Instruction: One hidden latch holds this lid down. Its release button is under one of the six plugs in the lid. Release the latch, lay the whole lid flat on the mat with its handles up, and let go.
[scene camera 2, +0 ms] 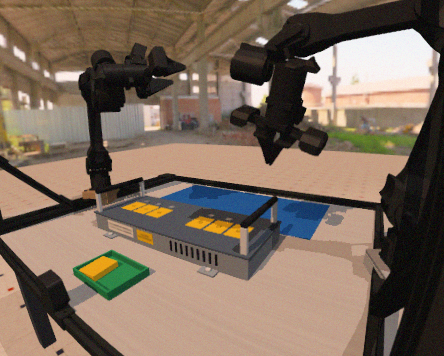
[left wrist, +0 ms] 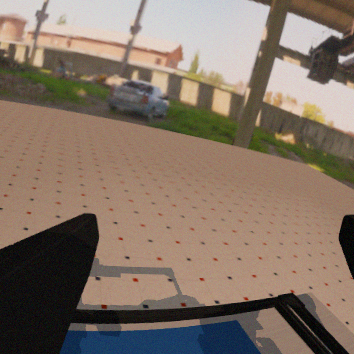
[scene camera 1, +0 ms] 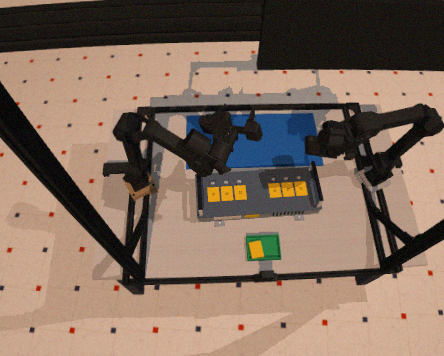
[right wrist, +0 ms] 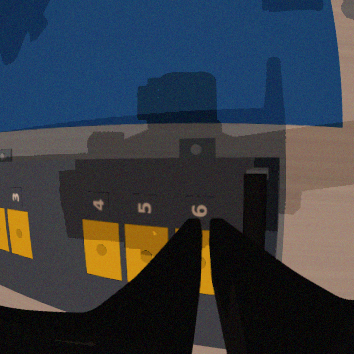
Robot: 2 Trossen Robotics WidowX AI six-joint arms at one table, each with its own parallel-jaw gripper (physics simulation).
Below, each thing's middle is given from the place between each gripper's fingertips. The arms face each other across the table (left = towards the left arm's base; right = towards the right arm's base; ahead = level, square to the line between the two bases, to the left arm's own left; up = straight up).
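Labels:
I look at the blue mat (scene camera 1: 283, 142), and my left hand is 400 mm above it, 90 mm to the left of it and 150 mm short of it. The green tray (scene camera 2: 129, 272), counted from my left hand, is 320 mm behind, 90 mm to the right and 390 mm below.
The blue mat is 180 mm below my right hand, 190 mm ahead of it and 190 mm to the left of it. As for the green tray, it is 180 mm below my right hand, 190 mm to the left of it and 280 mm behind it.

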